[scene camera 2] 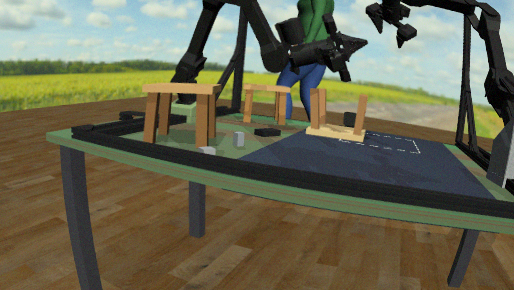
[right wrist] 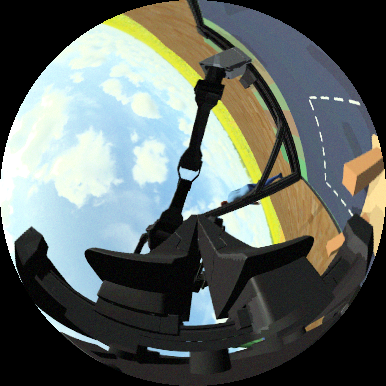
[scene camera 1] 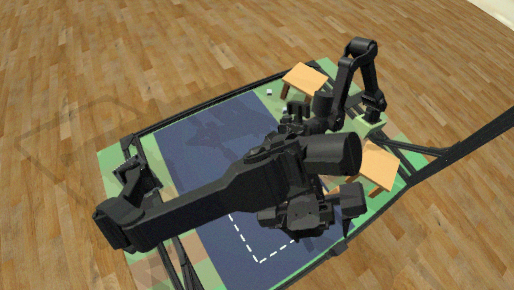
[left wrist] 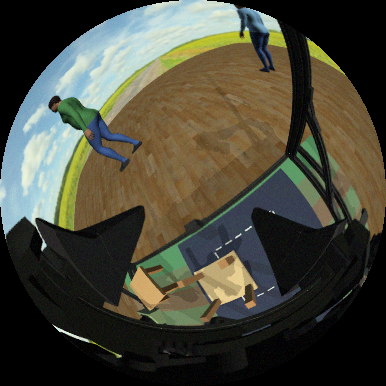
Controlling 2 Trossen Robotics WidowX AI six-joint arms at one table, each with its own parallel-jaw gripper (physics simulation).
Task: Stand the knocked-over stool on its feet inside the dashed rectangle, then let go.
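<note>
The knocked-over stool [scene camera 2: 334, 133] [left wrist: 227, 280] [right wrist: 378, 212] rests upside down on the dark blue mat [scene camera 2: 390, 167], seat down and legs up. Its seat covers part of one side of the dashed rectangle [scene camera 1: 258, 262] [scene camera 2: 419, 152] [left wrist: 216, 253] [right wrist: 311, 98]. In scene camera 1 the left arm hides most of it. My right gripper [scene camera 2: 364, 43] [right wrist: 196, 218] is shut and empty, above the stool and apart from it. My left gripper [scene camera 1: 321, 237] [scene camera 2: 387, 36] [left wrist: 200, 212] is open and empty, high above the mat.
Two upright stools stand on the green part of the table, one [scene camera 1: 305, 77] [scene camera 2: 181, 89] nearer in scene camera 2 and one [scene camera 1: 381, 166] [scene camera 2: 265, 88] [left wrist: 147, 290] farther back. Small white blocks [scene camera 2: 239, 139] and a flat black block [scene camera 2: 267, 132] lie nearby. Black rails [scene camera 2: 300, 177] edge the table.
</note>
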